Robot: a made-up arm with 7 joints. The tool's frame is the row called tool.
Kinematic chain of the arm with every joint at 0, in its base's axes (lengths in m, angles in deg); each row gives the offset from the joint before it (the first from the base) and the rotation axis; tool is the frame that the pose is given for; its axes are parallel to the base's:
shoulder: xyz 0 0 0 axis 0 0.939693 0.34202
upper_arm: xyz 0 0 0 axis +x
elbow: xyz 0 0 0 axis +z
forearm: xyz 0.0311 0 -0.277 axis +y
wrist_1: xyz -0.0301 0 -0.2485 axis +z
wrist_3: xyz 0 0 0 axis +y
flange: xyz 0 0 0 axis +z
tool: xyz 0 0 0
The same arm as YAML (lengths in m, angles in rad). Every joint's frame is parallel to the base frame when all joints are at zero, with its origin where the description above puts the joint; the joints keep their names.
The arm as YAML. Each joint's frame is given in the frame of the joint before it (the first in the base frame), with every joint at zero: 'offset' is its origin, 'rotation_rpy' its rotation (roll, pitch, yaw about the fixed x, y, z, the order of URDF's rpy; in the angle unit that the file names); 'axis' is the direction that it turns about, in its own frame. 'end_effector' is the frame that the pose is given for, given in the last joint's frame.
length_unit: m
angle_unit: rad
chain:
  - id: shoulder
    offset: [0.0, 0.0, 0.0]
    rotation_rpy: [0.0, 0.0, 0.0]
    axis: [0.0, 0.9397, 0.342]
  - id: upper_arm
    offset: [0.0, 0.0, 0.0]
    rotation_rpy: [0.0, 0.0, 0.0]
    axis: "+x"
  - id: elbow
    offset: [0.0, 0.0, 0.0]
    rotation_rpy: [0.0, 0.0, 0.0]
    axis: "+z"
  - id: forearm
    offset: [0.0311, 0.0, -0.277]
    rotation_rpy: [0.0, 0.0, 0.0]
    axis: "+y"
  - id: wrist_1
    offset: [-0.0301, 0.0, -0.2485]
    rotation_rpy: [0.0, 0.0, 0.0]
    axis: "+z"
  - id: wrist_3
    offset: [0.0, 0.0, 0.0]
    rotation_rpy: [0.0, 0.0, 0.0]
    axis: "+y"
  - id: flange
    offset: [0.0, 0.0, 0.0]
    rotation_rpy: [0.0, 0.0, 0.0]
    axis: "+z"
end_effector:
  offset: [0.0, 0.0, 0.0]
  rotation_rpy: [0.0, 0.0, 0.0]

